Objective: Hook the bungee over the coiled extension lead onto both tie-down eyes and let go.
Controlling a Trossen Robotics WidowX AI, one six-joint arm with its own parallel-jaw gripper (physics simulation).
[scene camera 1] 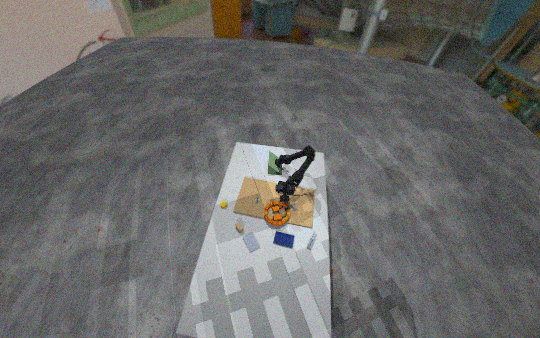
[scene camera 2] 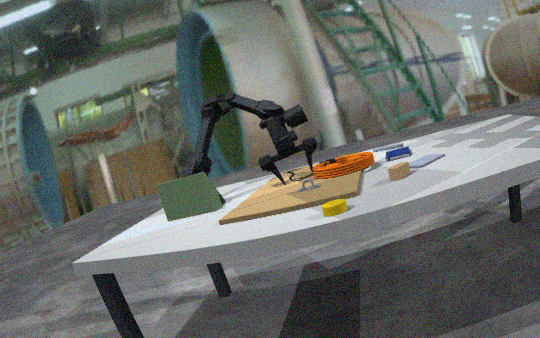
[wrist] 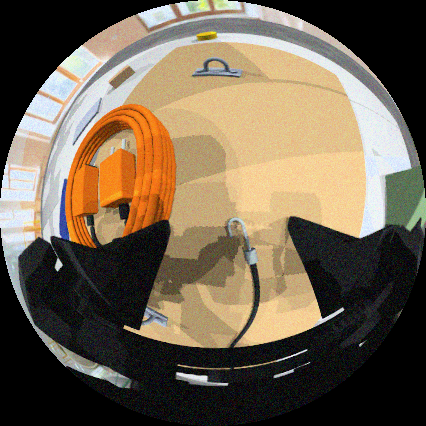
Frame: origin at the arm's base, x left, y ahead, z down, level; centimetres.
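Seen in the pictures: gripper, fingertip midpoint: (scene camera 1: 279, 197) (scene camera 2: 299, 178) (wrist: 230, 224); arm's base, link origin: (scene camera 1: 277, 163) (scene camera 2: 192, 197).
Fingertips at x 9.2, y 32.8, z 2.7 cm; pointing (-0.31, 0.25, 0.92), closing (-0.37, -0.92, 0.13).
Pixels of each thing's top centre, then the offset from my fingertips to it. Level surfaces: height alone.
- orange coiled extension lead, top centre: (wrist: 86, 186) (scene camera 2: 342, 159) (scene camera 1: 277, 212) dx +1.7, dy +14.5, dz -2.4 cm
- wooden board, surface height: dz +0.7 cm
- tie-down eye, top centre: (wrist: 213, 56) (scene camera 2: 306, 179) (scene camera 1: 256, 198) dx -16.7, dy +7.1, dz -2.0 cm
- black bungee, top centre: (wrist: 238, 342) dx +11.7, dy -6.0, dz +0.0 cm
- yellow disc, top centre: (scene camera 2: 333, 203) (wrist: 205, 33) (scene camera 1: 223, 203) dx -40.9, dy +18.4, dz +0.0 cm
- wooden block, top centre: (scene camera 2: 398, 165) (wrist: 117, 73) (scene camera 1: 239, 226) dx -22.5, dy +32.9, dz -1.1 cm
- blue item, top centre: (wrist: 63, 213) (scene camera 2: 397, 151) (scene camera 1: 284, 239) dx +11.5, dy +32.4, dz +0.7 cm
- grey-blue plate, top centre: (scene camera 2: 424, 159) (wrist: 84, 119) (scene camera 1: 251, 242) dx -10.7, dy +40.9, dz +1.3 cm
The orange coiled extension lead (scene camera 1: 288, 215) (scene camera 2: 345, 167) (wrist: 162, 160) lies on the wooden board (scene camera 1: 250, 190) (scene camera 2: 260, 210) (wrist: 300, 115). One tie-down eye (scene camera 1: 257, 200) (scene camera 2: 309, 186) (wrist: 216, 68) stands on the board on the yellow disc's side; the other eye (scene camera 1: 294, 207) (wrist: 156, 316) is partly hidden by a finger in the wrist view. The black bungee (wrist: 256, 295) has a silver hook, which shows between and below the fingertips in the wrist view, not gripped. My gripper (scene camera 2: 298, 177) (wrist: 230, 224) is open, pointing down low over the board beside the coil. The bungee's other end is hidden in the wrist view.
A green block (scene camera 1: 272, 165) (scene camera 2: 187, 197) (wrist: 402, 197) stands near the arm's base end. A yellow disc (scene camera 1: 223, 204) (scene camera 2: 334, 207) (wrist: 206, 36), a wooden block (scene camera 1: 239, 228) (scene camera 2: 399, 171) (wrist: 122, 77), a blue item (scene camera 1: 284, 239) (scene camera 2: 398, 153) and a grey-blue plate (scene camera 1: 251, 242) (scene camera 2: 426, 161) lie off the board.
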